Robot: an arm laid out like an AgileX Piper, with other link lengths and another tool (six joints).
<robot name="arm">
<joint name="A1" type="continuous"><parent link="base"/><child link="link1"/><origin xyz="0 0 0.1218" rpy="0 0 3.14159"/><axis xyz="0 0 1"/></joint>
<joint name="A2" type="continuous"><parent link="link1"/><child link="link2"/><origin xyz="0 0 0" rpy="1.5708 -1.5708 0"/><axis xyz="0 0 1"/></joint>
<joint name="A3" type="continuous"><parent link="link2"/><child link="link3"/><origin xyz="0.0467 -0.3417 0" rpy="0 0 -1.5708"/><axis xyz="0 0 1"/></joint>
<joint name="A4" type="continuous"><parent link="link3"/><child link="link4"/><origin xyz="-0.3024 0.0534 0" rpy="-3.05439 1.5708 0"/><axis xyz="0 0 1"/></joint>
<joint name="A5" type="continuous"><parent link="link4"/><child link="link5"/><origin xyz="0 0 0" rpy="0 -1.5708 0"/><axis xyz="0 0 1"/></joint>
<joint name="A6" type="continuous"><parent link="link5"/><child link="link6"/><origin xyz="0.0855 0 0" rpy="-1.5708 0 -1.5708"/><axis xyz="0 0 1"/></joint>
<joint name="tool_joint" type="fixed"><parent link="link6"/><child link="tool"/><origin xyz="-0.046 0.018 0.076" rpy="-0.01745 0 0.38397"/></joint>
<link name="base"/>
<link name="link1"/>
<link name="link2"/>
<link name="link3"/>
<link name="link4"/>
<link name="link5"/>
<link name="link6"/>
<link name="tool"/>
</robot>
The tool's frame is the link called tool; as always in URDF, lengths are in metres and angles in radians. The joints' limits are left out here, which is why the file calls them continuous.
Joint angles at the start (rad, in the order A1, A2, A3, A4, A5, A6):
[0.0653, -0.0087, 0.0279, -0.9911, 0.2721, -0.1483]
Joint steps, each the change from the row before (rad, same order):
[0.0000, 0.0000, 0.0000, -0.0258, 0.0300, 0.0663]
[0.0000, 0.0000, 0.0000, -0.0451, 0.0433, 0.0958]
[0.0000, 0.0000, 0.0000, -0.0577, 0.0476, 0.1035]
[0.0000, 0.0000, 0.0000, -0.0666, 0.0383, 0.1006]
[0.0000, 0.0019, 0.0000, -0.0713, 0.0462, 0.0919]
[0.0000, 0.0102, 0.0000, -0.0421, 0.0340, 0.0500]
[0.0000, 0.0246, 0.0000, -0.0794, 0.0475, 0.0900]
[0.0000, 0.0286, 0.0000, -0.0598, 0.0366, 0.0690]
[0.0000, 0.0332, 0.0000, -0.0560, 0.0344, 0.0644]
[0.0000, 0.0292, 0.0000, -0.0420, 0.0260, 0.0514]
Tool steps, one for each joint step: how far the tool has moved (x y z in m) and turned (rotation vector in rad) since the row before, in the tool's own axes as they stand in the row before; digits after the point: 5 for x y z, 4 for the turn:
[-0.00576, 0.00083, -0.00155, -0.0150, -0.0277, 0.0411]
[-0.00760, 0.00248, -0.00237, -0.0283, -0.0367, 0.0524]
[-0.00721, 0.00440, -0.00268, -0.0394, -0.0347, 0.0491]
[-0.00444, 0.00539, -0.00218, -0.0428, -0.0193, 0.0392]
[-0.00402, 0.00733, -0.00241, -0.0519, -0.0199, 0.0267]
[-0.00296, 0.00489, -0.00107, -0.0329, -0.0204, 0.0079]
[-0.00262, 0.00759, -0.00079, -0.0517, -0.0235, 0.0091]
[-0.00160, 0.00526, 0.00017, -0.0372, -0.0198, 0.0031]
[-0.00097, 0.00455, 0.00068, -0.0335, -0.0183, -0.0007]
[-0.00049, 0.00299, 0.00087, -0.0241, -0.0135, 0.0001]

